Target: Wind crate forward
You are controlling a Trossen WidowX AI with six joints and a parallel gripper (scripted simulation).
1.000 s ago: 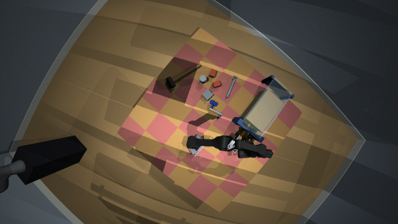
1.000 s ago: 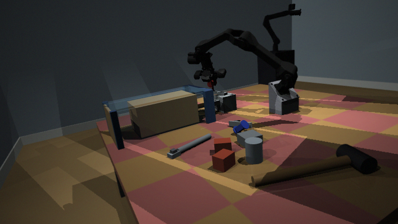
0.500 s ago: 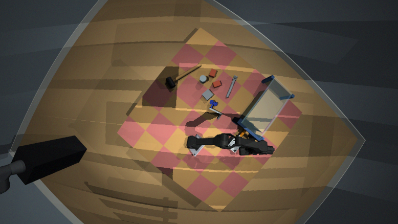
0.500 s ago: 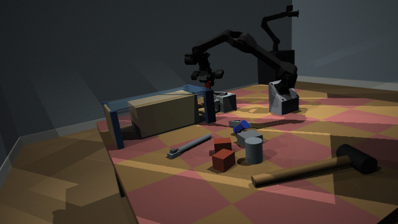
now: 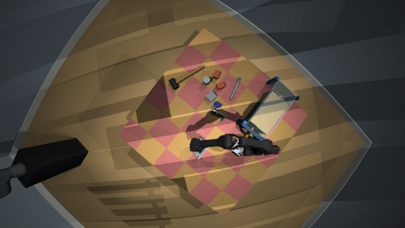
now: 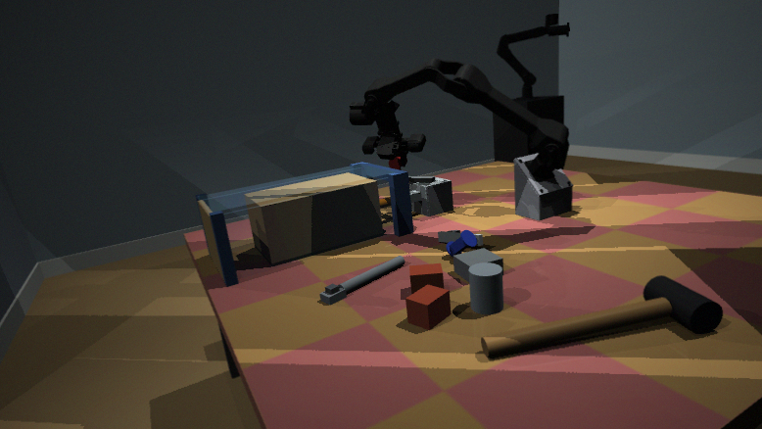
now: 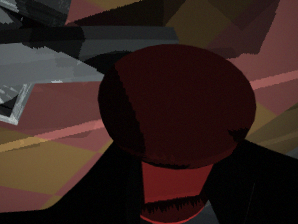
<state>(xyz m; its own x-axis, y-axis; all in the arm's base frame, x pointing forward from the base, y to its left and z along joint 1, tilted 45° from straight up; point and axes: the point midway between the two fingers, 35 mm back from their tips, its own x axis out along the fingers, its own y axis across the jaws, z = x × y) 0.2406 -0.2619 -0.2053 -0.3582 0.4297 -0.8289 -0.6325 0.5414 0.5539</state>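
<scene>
Right now the grey crank arm is 10 mm behind my gripper tip, 40 mm to the left of it and 30 mm below it. The rest, counted from my gripper tip: grey winch (60 mm behind, 90 mm to the left, 100 mm below); then red knob (10 mm ahead, 10 mm to the left); then clear-panelled cubby (360 mm ahead, 100 mm to the left, 20 mm below).
</scene>
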